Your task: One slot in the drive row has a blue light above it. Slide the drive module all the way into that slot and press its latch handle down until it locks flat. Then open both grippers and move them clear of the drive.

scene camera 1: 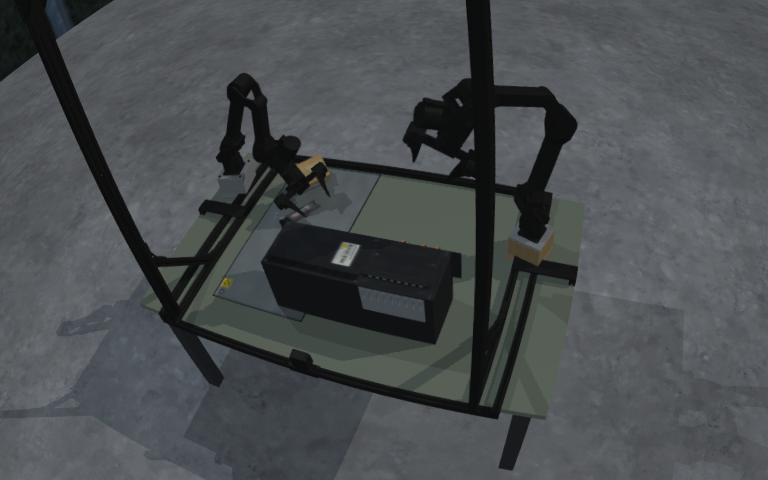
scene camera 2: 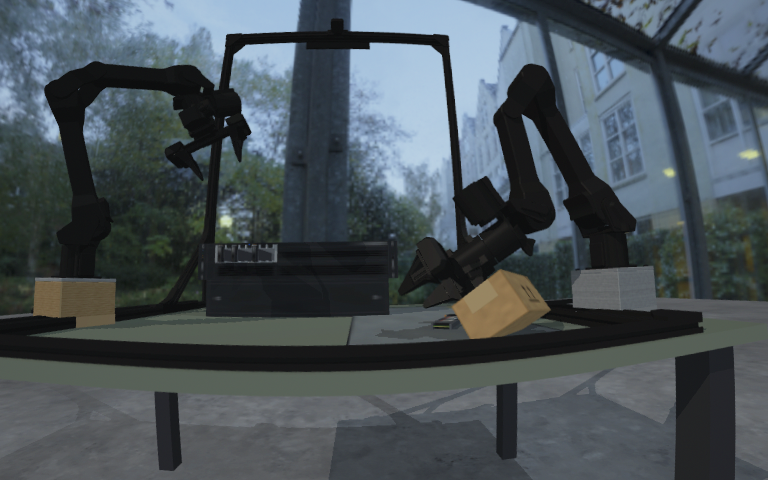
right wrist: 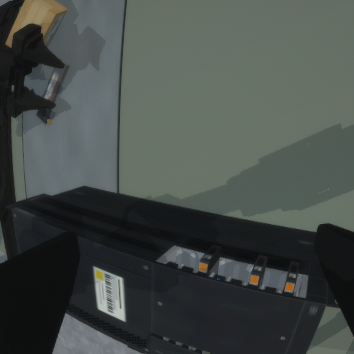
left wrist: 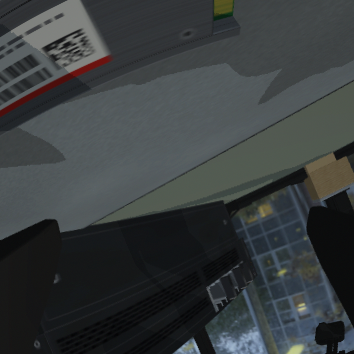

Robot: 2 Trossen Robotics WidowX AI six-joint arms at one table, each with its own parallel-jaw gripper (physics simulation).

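Pixels of known places: left gripper, fingertip midpoint: point(scene camera 1: 317, 206) point(scene camera 2: 412, 300) point(right wrist: 58, 86) point(left wrist: 187, 227); right gripper, fingertip midpoint: point(scene camera 1: 431, 169) point(scene camera 2: 220, 170) point(right wrist: 201, 243) point(left wrist: 319, 342); left arm's base at its link origin: point(scene camera 1: 234, 169) point(scene camera 2: 610, 268); right arm's base at its link origin: point(scene camera 1: 532, 231) point(scene camera 2: 76, 278) point(left wrist: 334, 193).
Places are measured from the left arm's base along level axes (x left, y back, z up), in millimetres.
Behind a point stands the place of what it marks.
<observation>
The drive module point(scene camera 1: 300, 212) point(scene camera 2: 445, 323) @(x -75, y -299, z -76 mm) point(left wrist: 150, 27) @(x -91, y -298, z -75 mm) point(right wrist: 53, 90) @(x -126, y -277, z -75 mm) lies flat on the grey mat point(scene camera 1: 249, 271) @(x -363, y -173, z -84 mm) point(left wrist: 150, 150) @(x -164, y -363, z -84 mm) point(right wrist: 95, 160) @(x -277, y -366, z -84 mm), its label up. My left gripper point(scene camera 1: 317, 206) @(x -133, y -334, z -40 mm) point(scene camera 2: 413, 300) @(x -133, y -334, z -40 mm) point(left wrist: 187, 227) @(x -133, y -334, z -40 mm) point(right wrist: 58, 86) @(x -133, y -334, z -40 mm) is open and tilted low above it, holding nothing. The black drive chassis point(scene camera 1: 317, 283) @(x -498, y -449, z 59 mm) point(scene camera 2: 294, 294) @(x -362, y -541, z -33 mm) point(left wrist: 100, 270) @(x -339, y -411, z -37 mm) point(right wrist: 200, 300) stands beside the mat. In the right wrist view, a small blue light point(right wrist: 218, 278) @(x -380, y -650, z 85 mm) shows at its drive row, between orange-tipped latches. My right gripper point(scene camera 1: 433, 168) @(x -278, y -700, z 231 mm) point(scene camera 2: 220, 169) @(x -278, y -700, z 231 mm) point(right wrist: 201, 243) @(x -278, y -700, z 231 mm) is open and empty, high above the table.
A cardboard box point(scene camera 1: 314, 168) point(scene camera 2: 498, 305) @(x 69, y -296, z -38 mm) point(right wrist: 37, 20) @(x 18, y -291, z -27 mm) is tipped on an edge, close against the left gripper and arm. Black frame rails point(scene camera 2: 283, 357) @(x 91, y -536, z -73 mm) edge the table. A tall frame post point(scene camera 1: 481, 169) @(x -727, y -840, z 602 mm) stands in front of the right arm in scene camera 1.
</observation>
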